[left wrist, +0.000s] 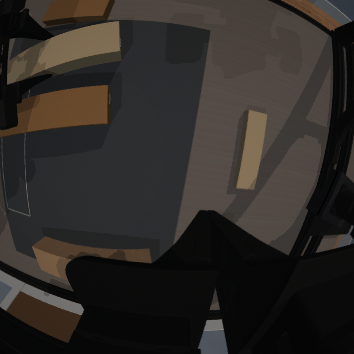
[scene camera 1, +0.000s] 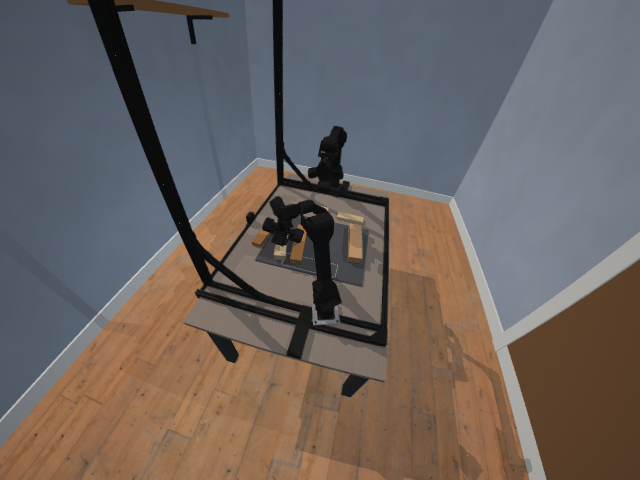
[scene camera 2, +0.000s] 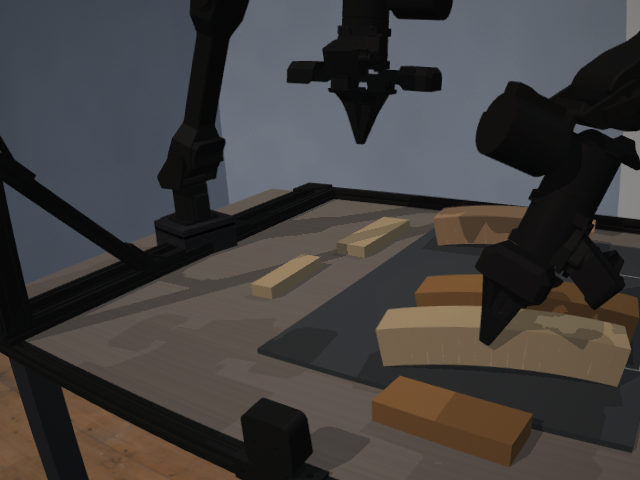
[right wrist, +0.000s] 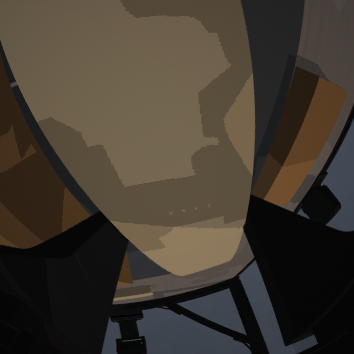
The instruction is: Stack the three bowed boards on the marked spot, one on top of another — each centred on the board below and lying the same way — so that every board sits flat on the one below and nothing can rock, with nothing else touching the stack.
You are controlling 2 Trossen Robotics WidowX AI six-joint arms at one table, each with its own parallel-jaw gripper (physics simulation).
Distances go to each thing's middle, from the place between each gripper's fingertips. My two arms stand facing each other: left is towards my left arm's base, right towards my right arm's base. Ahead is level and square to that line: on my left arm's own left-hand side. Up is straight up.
Right now my left hand is 80 mm past the brown bowed board (scene camera 2: 567, 299), 220 mm to the left of it and 160 mm above it. The rest, counted from my left hand: pale bowed board (scene camera 2: 555, 343) (170 mm behind, 210 mm to the right, 160 mm below); then tan bowed board (scene camera 2: 484, 224) (190 mm ahead, 170 mm to the right, 160 mm below); then flat brown block (scene camera 2: 494, 432) (280 mm behind, 190 mm to the right, 180 mm below).
Right now my right hand is 1 cm to the left of the pale bowed board and 1 cm above it. The rest, counted from my right hand: tan bowed board 36 cm ahead, 3 cm to the left, 1 cm below; brown bowed board 9 cm ahead, 2 cm to the right, 1 cm below; flat brown block 11 cm behind, 1 cm to the left, 3 cm below.
